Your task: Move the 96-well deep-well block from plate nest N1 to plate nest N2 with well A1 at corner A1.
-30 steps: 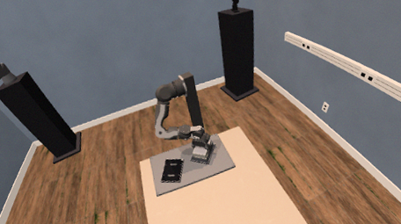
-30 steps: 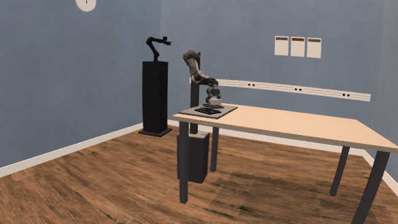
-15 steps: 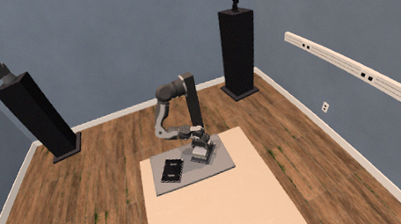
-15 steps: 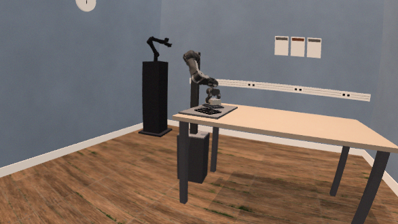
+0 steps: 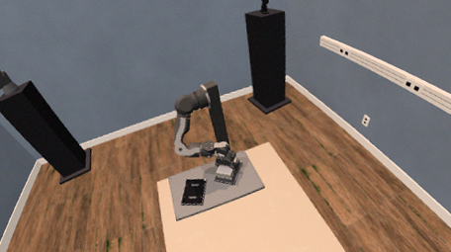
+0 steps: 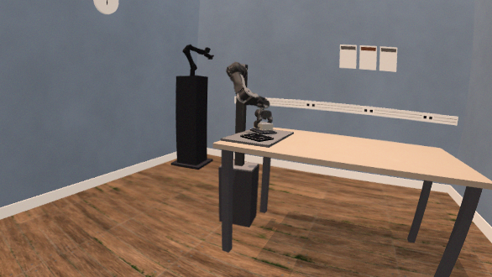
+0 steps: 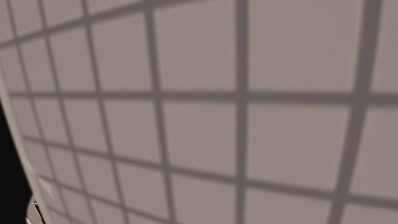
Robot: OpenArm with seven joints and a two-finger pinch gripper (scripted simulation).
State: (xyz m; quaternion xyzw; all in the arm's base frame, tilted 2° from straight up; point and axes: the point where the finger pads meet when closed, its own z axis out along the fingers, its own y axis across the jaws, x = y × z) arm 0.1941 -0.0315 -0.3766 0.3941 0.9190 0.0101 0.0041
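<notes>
Right now my hand is 10 mm below the 96-well deep-well block. From my hand the other things lie so: black plate nest (230 mm to the right, 20 mm below, 20 mm ahead).
</notes>
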